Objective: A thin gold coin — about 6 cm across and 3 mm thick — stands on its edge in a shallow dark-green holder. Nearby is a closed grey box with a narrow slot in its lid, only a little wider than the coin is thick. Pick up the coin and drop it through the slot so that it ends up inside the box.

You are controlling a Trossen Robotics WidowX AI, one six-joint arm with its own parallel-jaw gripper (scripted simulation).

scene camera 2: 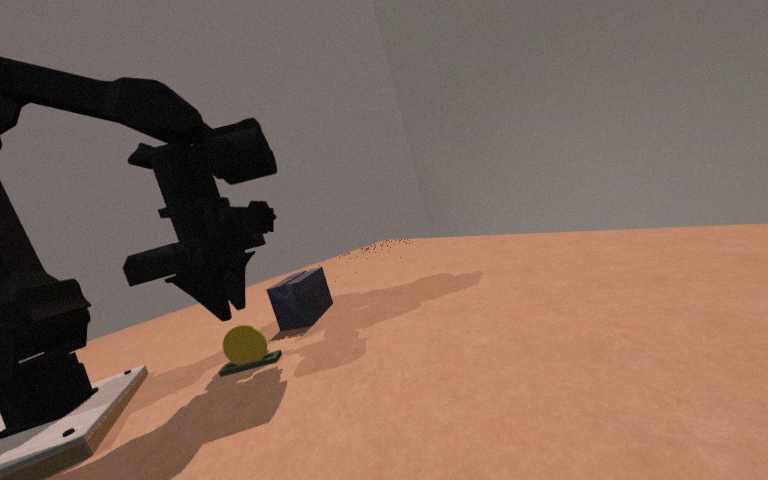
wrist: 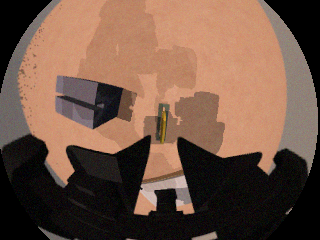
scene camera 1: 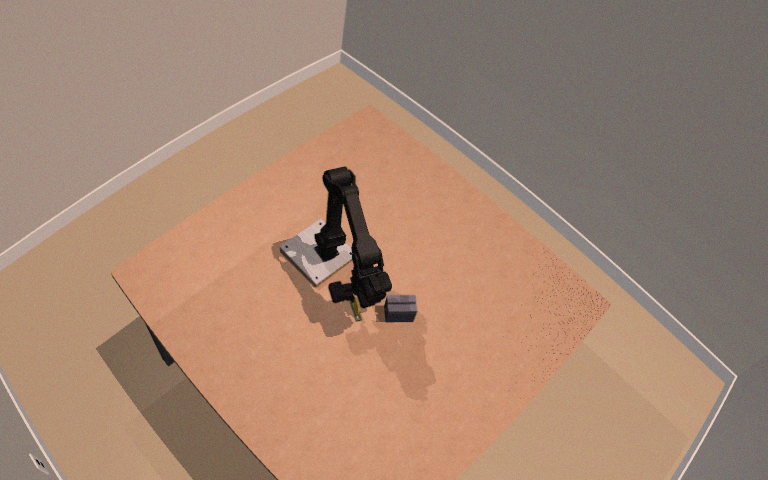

Labels:
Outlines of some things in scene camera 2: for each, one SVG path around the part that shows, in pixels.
My gripper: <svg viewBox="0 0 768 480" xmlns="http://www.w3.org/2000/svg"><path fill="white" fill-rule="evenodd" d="M168 196L164 199L166 208L160 209L158 212L161 218L171 218L179 242L128 256L123 264L127 282L132 287L176 274L166 278L166 283L171 282L184 290L212 312L220 321L228 321L232 318L229 301L237 310L245 307L245 268L251 257L255 254L255 251L245 253L245 250L266 244L263 234L267 234L268 231L274 232L274 220L277 218L274 208L270 208L266 201L254 200L250 201L248 207L230 206L229 198L221 198L216 189L192 190Z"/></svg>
A gold coin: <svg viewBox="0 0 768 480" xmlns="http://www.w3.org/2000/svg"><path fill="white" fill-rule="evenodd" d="M225 335L222 342L223 349L229 361L235 365L262 360L266 354L266 339L258 329L252 326L240 325L234 327Z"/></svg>

